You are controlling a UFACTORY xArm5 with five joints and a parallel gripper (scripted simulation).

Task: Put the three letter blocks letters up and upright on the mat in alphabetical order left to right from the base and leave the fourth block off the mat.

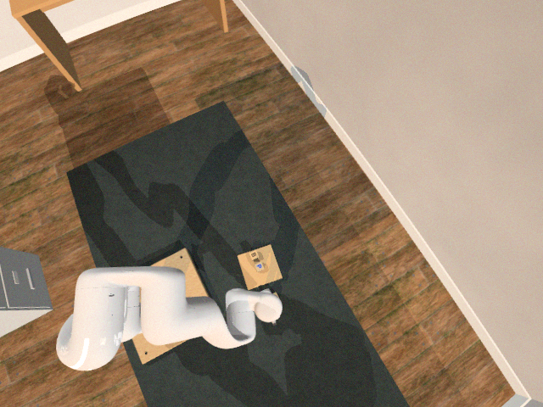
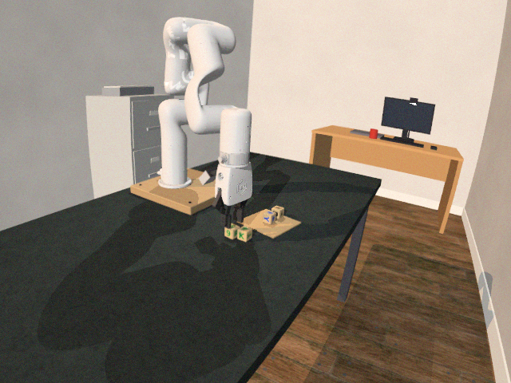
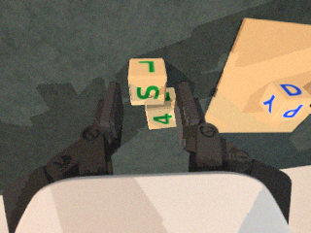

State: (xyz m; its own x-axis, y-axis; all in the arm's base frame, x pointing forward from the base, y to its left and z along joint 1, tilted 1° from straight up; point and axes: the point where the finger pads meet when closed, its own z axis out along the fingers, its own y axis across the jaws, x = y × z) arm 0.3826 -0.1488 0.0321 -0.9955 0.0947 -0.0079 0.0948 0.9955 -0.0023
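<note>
Right now my hand is 40 mm above the green-lettered block. The rest, counted from my hand: tan mat: 40 mm ahead, 140 mm to the left, 50 mm below.
</note>
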